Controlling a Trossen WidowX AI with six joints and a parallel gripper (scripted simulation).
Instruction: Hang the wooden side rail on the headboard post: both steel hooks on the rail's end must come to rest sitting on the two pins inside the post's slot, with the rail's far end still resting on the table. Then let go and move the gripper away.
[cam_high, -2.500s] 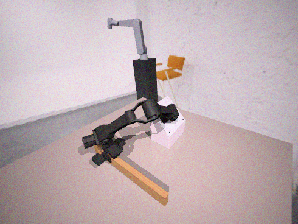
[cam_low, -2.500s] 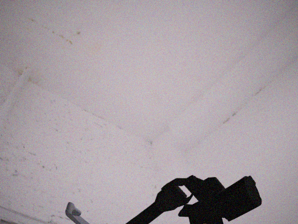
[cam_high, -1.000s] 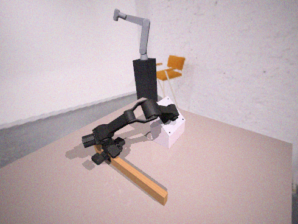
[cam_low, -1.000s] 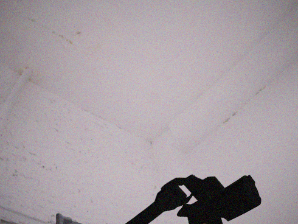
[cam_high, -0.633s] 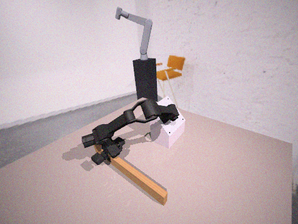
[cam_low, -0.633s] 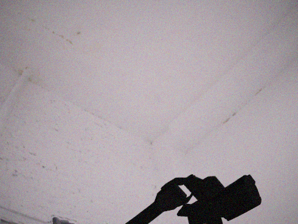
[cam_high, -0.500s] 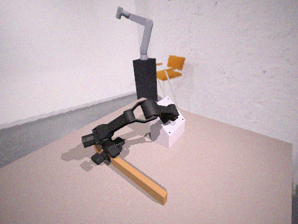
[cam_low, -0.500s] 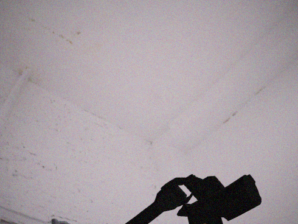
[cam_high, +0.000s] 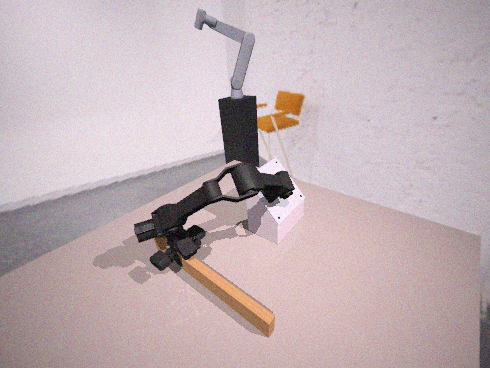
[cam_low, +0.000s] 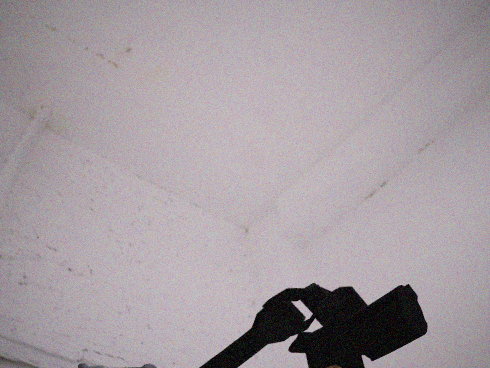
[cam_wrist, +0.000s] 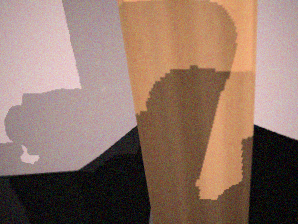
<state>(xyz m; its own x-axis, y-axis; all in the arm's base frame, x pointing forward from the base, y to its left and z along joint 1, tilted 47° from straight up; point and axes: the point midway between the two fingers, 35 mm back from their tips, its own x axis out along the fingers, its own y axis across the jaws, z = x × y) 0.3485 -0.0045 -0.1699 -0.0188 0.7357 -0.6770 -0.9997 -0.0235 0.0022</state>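
Right now the headboard post is 11 cm to the right of my gripper tip and 4 cm above it.
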